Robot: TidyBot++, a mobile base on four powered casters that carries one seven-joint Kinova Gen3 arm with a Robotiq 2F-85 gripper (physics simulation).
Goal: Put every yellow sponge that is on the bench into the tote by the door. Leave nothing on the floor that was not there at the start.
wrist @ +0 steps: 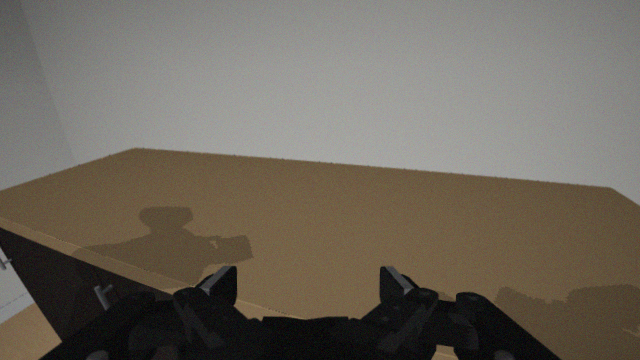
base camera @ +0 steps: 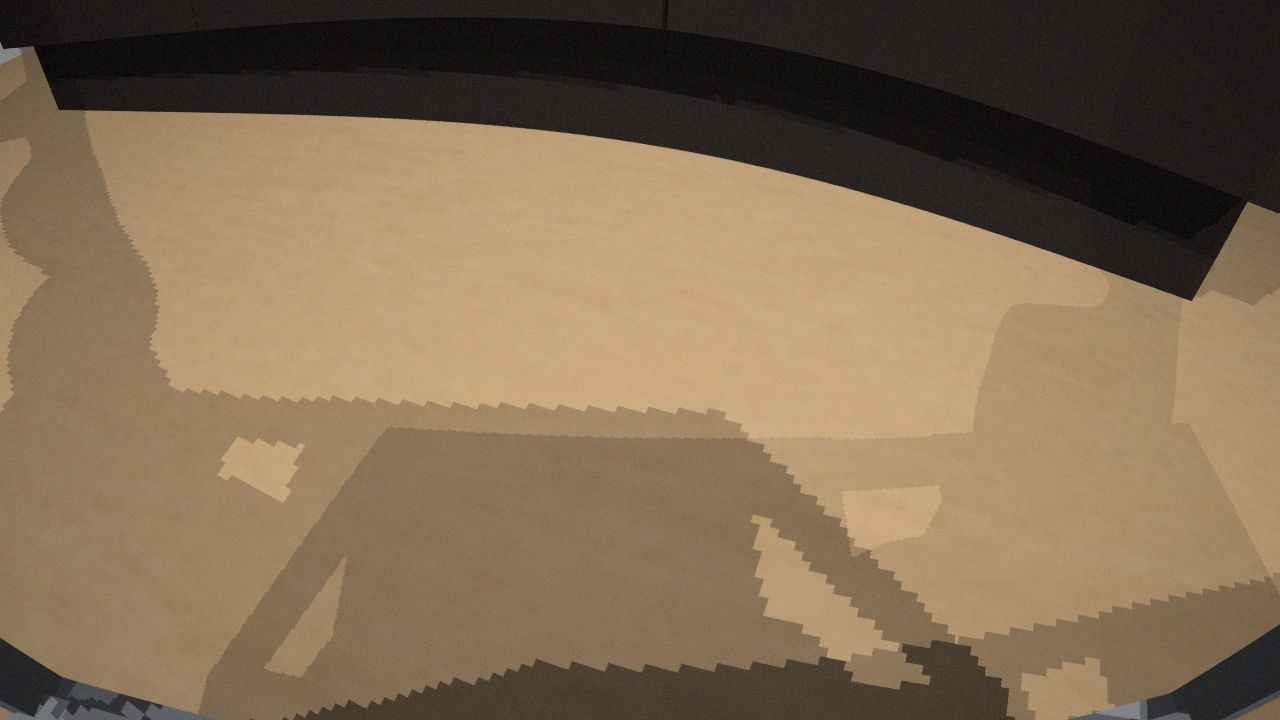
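Note:
The bench has a brown top and shows in the wrist view, running from the left edge to the right edge, with a dark front at the lower left. My gripper is open, with no object between its fingers, in front of and above the bench top. Shadows of the arm fall on the bench top. No yellow sponge and no tote show in either view.
A dark cabinet base crosses the top of the base camera view, with wood floor before it. In the wrist view a grey wall stands behind the bench, and a metal handle is on the dark front.

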